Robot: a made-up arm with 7 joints. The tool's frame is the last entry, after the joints.
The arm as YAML. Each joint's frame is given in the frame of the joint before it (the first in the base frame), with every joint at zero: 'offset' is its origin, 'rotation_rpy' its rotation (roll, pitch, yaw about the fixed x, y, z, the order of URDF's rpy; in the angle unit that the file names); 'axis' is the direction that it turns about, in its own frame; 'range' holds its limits. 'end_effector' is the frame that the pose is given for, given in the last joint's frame.
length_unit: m
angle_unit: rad
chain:
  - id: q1
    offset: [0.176, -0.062, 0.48]
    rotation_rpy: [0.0, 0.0, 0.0]
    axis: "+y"
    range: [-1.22, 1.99]
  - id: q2
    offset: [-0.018, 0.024, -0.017]
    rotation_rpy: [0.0, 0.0, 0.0]
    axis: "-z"
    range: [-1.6, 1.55]
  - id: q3
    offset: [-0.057, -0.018, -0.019]
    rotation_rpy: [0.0, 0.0, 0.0]
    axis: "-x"
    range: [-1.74, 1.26]
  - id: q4
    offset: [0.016, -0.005, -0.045]
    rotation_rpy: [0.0, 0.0, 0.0]
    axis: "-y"
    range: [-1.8, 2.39]
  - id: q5
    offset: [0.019, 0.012, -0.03]
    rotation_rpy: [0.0, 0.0, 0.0]
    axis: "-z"
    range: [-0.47, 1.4]
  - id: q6
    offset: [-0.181, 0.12, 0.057]
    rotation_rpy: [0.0, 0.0, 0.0]
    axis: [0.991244, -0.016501, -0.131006]
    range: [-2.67, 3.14]
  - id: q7
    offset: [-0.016, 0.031, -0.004]
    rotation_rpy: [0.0, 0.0, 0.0]
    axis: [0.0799, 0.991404, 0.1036]
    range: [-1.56, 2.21]
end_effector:
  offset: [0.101, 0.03, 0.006]
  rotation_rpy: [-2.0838, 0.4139, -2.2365]
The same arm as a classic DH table. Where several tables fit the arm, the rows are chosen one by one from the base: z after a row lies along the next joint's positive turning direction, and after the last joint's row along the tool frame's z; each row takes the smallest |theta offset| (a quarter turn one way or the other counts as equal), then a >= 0, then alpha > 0; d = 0 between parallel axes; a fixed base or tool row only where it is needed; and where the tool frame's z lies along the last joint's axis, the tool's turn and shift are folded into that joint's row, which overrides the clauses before.
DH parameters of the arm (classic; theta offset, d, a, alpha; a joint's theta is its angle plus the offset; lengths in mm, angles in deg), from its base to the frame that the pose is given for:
base (fixed): 0 480 176 -90
q1: 0 -38 -18 -90
q2: 90 36 18 -90
q3: -90 41 45 -90
q4: 90 -7 19 90
q5: -89.05 -2.8 117 -82.47
q6: -83.62 -201.9 9.5 -87.18
q7: 18.5 102.1 -45.5 111.2
tool (fixed): -59.19 93.5 0 0
Joint limits (deg, base to tool): -69.9..114.02 -91.67..88.81 -99.69..72.19 -103.13..136.94 -26.93..80.21 -152.98..179.91 -89.38..126.62

